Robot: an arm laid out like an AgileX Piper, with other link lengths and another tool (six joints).
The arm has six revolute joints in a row. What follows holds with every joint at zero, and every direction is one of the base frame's.
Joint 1 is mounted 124.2 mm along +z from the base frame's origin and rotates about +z.
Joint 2 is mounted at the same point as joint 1 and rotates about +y.
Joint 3 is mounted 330.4 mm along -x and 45.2 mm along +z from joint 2 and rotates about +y.
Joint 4 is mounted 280.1 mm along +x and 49.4 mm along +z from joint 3 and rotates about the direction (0.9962, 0, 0.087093).
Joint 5 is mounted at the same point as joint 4 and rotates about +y.
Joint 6 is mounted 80.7 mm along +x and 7.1 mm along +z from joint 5 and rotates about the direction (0.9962, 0, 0.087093).
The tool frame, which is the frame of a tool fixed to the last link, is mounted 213.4 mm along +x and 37.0 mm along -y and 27.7 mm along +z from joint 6; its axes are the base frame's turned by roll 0.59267, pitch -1.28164 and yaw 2.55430 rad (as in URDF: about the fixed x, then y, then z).
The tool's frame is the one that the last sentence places.
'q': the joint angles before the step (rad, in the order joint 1, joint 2, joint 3, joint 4, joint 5, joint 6). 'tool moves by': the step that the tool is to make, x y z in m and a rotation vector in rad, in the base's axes. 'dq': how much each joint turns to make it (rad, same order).
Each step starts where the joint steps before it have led.
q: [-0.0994 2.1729 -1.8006 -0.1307 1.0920 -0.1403]
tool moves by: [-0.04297 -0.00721 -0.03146 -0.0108 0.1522 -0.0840]
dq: [0.0000 0.0442 0.0134 -0.0320 0.1047 0.0804]
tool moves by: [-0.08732 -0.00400 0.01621 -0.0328 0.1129 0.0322]
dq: [-0.0010 -0.1924 0.2924 -0.0473 0.0064 -0.0164]
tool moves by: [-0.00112 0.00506 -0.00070 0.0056 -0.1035 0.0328]
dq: [0.0000 -0.0942 0.1575 -0.0002 -0.1696 -0.0012]
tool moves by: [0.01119 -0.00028 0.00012 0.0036 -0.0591 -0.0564]
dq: [0.0001 -0.0002 0.0042 -0.0001 -0.0517 0.0671]
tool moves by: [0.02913 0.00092 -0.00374 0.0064 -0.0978 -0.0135]
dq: [0.0000 0.0171 0.0010 0.0000 -0.1115 0.0345]
